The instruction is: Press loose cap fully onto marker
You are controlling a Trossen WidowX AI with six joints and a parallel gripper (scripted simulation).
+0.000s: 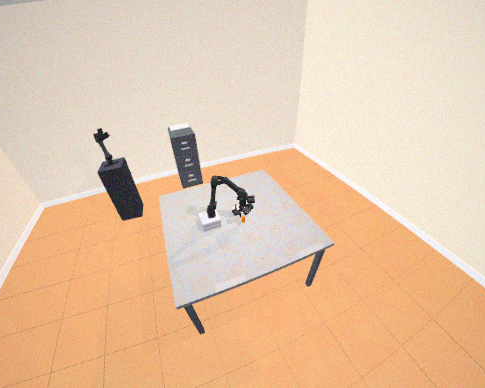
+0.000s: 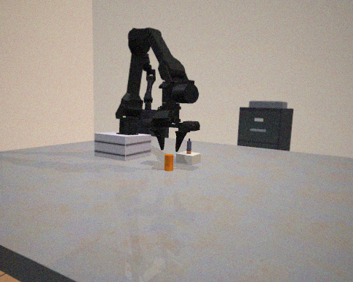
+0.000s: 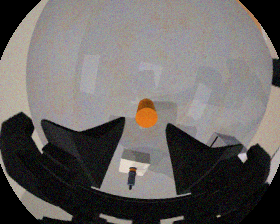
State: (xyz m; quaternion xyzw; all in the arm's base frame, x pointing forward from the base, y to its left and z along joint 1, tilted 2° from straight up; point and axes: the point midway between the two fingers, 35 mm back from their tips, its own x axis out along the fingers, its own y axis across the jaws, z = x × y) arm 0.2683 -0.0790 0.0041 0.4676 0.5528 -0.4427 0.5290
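Right now my gripper tip is 4 cm above the orange cap. The rest, counted from my gripper tip: white holder block (2 cm behind, 16 cm to the left, 5 cm below).
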